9 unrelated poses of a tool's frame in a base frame.
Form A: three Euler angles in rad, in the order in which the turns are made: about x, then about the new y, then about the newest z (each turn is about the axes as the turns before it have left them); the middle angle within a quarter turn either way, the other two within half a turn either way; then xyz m.
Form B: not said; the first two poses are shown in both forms.
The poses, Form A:
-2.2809 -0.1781 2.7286 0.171 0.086 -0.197
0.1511 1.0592 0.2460 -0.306 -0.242 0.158
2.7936 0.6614 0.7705 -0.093 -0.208 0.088
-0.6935 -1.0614 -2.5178 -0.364 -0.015 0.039
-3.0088 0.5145 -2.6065 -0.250 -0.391 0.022
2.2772 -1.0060 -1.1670 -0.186 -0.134 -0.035
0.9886 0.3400 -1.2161 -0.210 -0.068 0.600
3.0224 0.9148 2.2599 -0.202 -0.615 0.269
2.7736 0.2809 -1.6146 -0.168 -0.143 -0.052
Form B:
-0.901 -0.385 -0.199 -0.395 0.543 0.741 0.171 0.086 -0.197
0.475 0.368 -0.799 -0.119 0.927 0.356 -0.306 -0.242 0.158
0.566 -0.504 0.652 -0.550 -0.820 -0.157 -0.093 -0.208 0.088
-0.396 -0.902 -0.172 0.285 -0.298 0.911 -0.364 -0.015 0.039
-0.749 0.561 -0.352 0.444 0.819 0.363 -0.250 -0.391 0.022
0.210 0.344 -0.915 0.492 -0.846 -0.205 -0.186 -0.134 -0.035
0.327 -0.419 -0.847 0.884 0.452 0.118 -0.210 -0.068 0.600
-0.388 -0.826 -0.409 -0.471 0.559 -0.683 -0.202 -0.615 0.269
-0.042 0.928 -0.371 0.960 0.140 0.243 -0.168 -0.143 -0.052

